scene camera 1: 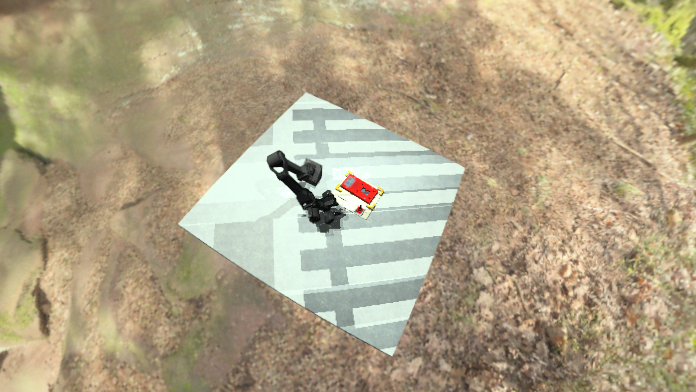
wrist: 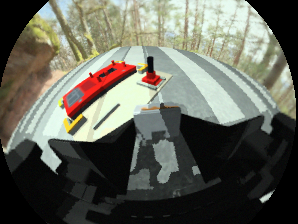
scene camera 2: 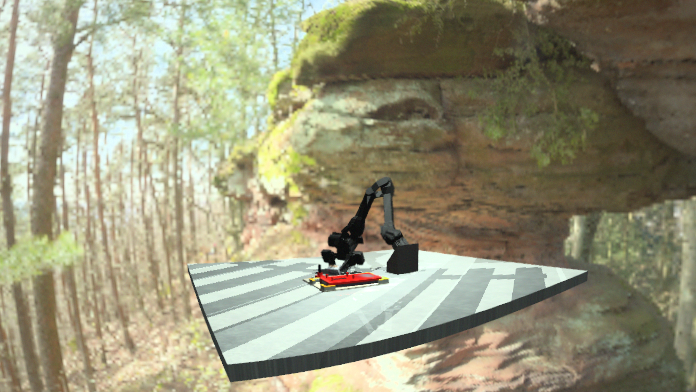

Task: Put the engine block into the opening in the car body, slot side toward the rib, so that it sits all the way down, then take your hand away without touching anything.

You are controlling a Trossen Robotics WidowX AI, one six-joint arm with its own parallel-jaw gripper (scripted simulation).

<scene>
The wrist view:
gripper: 156,118
red car body: 93,87
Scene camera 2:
gripper: 334,270
</scene>
